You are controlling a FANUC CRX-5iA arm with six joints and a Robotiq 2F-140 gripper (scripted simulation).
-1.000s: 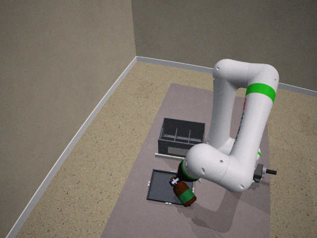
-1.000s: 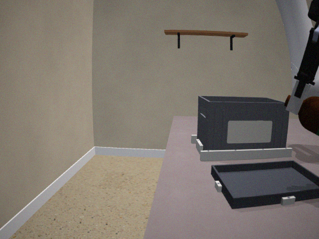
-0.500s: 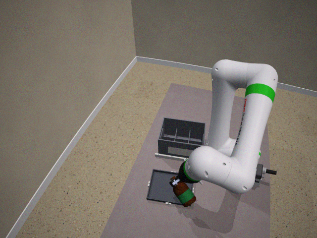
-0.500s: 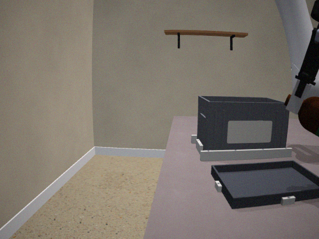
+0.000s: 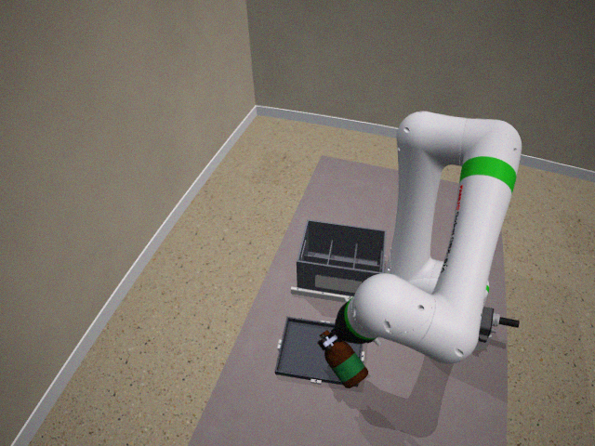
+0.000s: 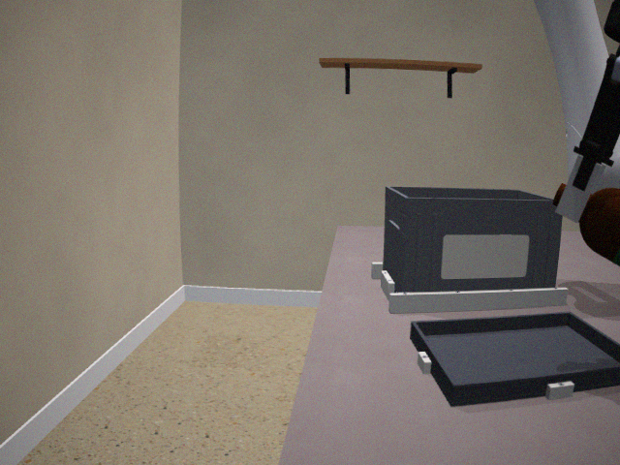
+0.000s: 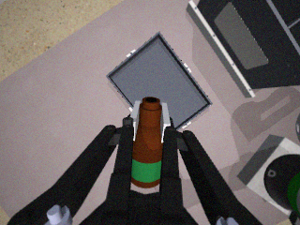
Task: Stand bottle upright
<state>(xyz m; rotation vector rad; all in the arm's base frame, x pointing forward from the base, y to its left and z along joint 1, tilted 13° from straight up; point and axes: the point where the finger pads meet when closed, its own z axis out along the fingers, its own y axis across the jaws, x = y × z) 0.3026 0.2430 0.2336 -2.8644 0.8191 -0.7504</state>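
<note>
My hand is 4 cm past the bottle, 4 cm above it and 2 cm to the right of it. The rest, counted from my hand: tray: 21 cm below, 5 cm to the right, 4 cm ahead; crate: 34 cm to the right, 14 cm below, 8 cm ahead.
</note>
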